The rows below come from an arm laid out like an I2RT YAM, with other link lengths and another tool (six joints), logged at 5 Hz.
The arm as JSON. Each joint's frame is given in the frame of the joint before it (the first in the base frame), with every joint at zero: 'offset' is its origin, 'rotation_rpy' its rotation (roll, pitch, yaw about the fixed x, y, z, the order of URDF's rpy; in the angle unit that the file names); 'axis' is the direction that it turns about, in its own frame. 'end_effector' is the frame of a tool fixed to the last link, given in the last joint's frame.
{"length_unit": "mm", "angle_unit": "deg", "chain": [
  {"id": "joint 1", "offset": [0.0, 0.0, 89.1], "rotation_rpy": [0.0, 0.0, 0.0], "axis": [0.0, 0.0, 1.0]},
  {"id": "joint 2", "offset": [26.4, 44.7, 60.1], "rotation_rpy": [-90.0, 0.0, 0.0], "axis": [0.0, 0.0, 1.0]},
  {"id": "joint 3", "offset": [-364.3, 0.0, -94.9], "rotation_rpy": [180.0, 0.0, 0.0], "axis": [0.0, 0.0, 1.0]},
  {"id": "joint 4", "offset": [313.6, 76.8, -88.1], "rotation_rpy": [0.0, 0.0, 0.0], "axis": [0.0, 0.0, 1.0]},
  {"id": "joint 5", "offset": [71.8, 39.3, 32.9], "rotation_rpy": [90.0, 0.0, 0.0], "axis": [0.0, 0.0, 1.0]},
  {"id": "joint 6", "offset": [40.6, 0.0, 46.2], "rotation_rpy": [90.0, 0.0, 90.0], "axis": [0.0, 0.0, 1.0]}
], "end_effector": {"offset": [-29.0, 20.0, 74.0], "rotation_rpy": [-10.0, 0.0, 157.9]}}
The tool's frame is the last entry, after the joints.
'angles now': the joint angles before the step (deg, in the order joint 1, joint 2, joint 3, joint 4, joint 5, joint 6). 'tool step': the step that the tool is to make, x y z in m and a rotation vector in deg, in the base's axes. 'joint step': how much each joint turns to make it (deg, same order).
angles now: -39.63, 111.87, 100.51, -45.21, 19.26, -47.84
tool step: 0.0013, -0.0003, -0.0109, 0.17, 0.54, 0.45
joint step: 0.08, 0.36, -1.36, 1.34, -0.02, -0.45
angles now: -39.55, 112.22, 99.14, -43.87, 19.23, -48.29
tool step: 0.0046, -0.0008, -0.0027, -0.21, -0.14, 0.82
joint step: 0.22, 0.45, 0.09, 0.79, -0.27, -0.57
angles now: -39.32, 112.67, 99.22, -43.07, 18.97, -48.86
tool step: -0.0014, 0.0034, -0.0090, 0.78, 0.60, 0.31
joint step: 0.13, -0.07, -1.49, 0.47, -0.29, -0.03
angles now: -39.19, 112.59, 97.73, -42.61, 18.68, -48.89
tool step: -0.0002, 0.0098, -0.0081, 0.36, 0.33, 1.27
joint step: 0.74, -0.90, -2.63, 1.39, -0.34, -0.43
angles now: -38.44, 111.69, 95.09, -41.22, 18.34, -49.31
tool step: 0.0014, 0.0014, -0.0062, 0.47, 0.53, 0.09
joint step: 0.20, 0.45, -0.32, 0.02, 0.03, 0.12
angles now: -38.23, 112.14, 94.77, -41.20, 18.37, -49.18
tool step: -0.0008, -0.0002, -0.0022, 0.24, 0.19, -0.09
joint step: -0.08, 0.10, -0.19, -0.03, -0.06, 0.05
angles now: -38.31, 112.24, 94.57, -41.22, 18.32, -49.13
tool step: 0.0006, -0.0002, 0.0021, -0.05, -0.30, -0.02
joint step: -0.01, -0.05, 0.27, -0.08, -0.12, 0.09
